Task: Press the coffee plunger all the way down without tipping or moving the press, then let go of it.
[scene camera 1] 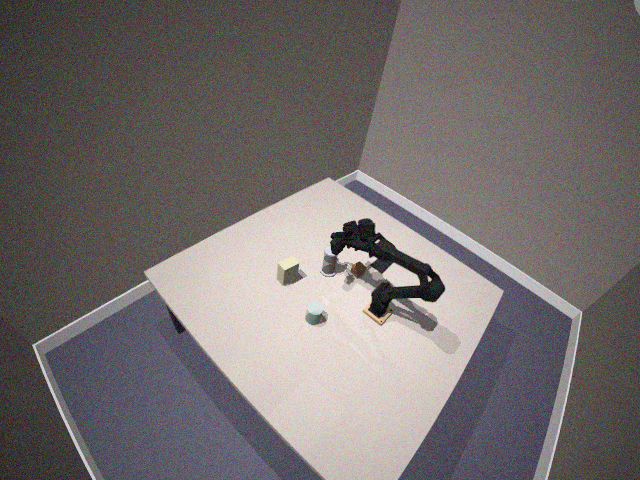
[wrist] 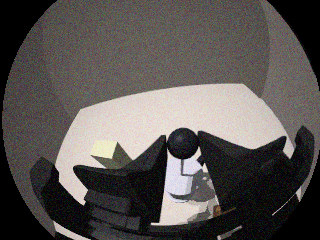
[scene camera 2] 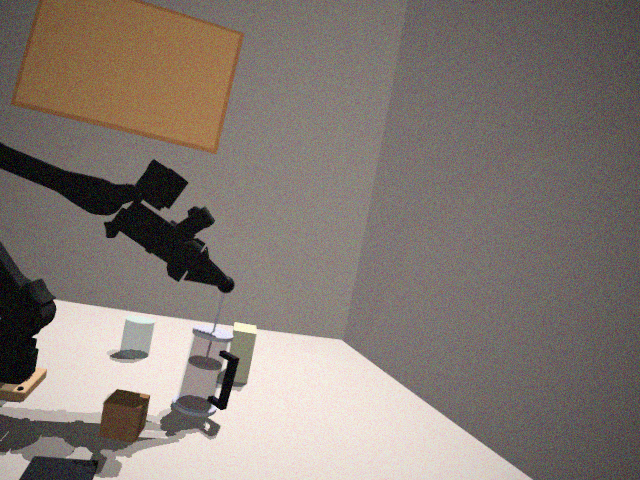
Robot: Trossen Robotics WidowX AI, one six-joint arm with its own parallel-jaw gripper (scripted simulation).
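The gripper [scene camera 2: 229, 284], [wrist: 182, 137]. Glass coffee press [scene camera 2: 208, 352], [wrist: 183, 175]. Pale yellow carton [wrist: 110, 154]. Brown box [scene camera 2: 124, 414].
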